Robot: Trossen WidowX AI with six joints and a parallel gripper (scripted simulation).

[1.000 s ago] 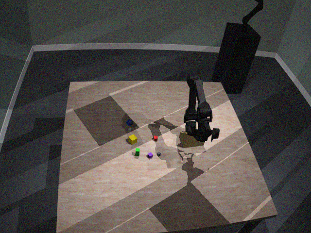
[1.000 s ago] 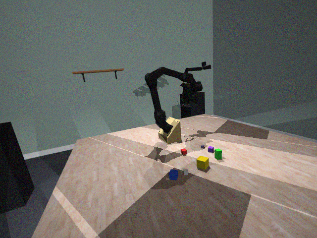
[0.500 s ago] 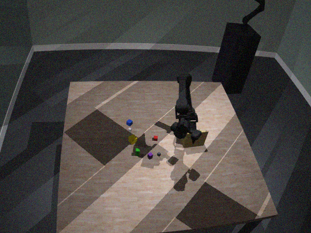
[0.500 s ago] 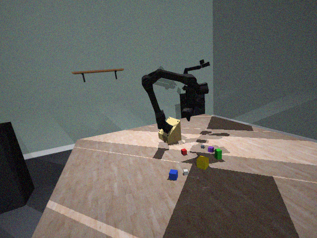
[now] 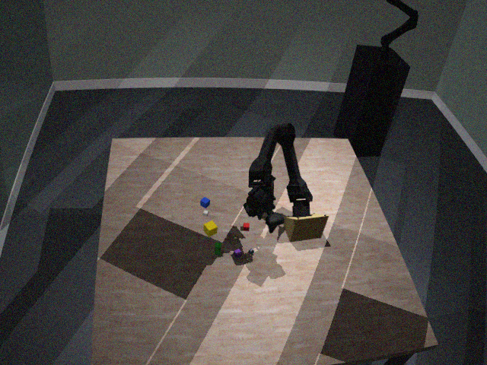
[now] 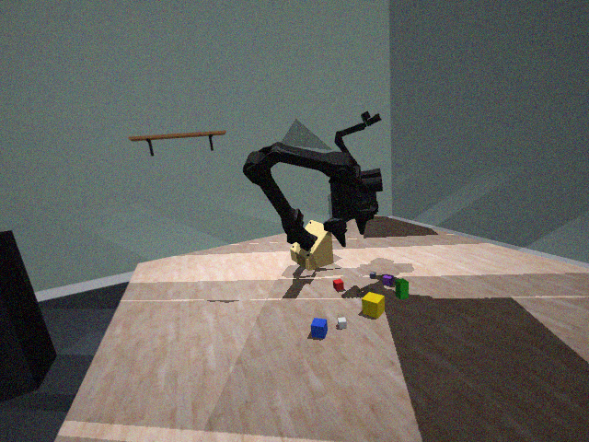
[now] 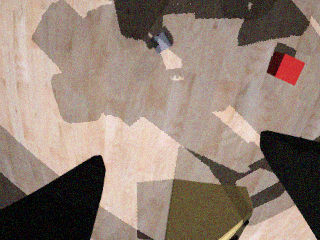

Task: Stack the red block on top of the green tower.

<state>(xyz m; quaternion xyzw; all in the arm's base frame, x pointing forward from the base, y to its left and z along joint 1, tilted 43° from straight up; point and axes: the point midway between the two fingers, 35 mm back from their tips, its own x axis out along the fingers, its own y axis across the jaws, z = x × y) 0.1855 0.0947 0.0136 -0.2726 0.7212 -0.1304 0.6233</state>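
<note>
Right now the red cube is 110 mm below my gripper tip, 100 mm to the right of it and 40 mm ahead of it. The rest, counted from my gripper tip: dark cube (110 mm below, 50 mm ahead, 30 mm to the left); then purple cube (110 mm below, 110 mm ahead, 40 mm to the left); then yellow cube (200 mm ahead, 100 mm to the right, 100 mm below).
</note>
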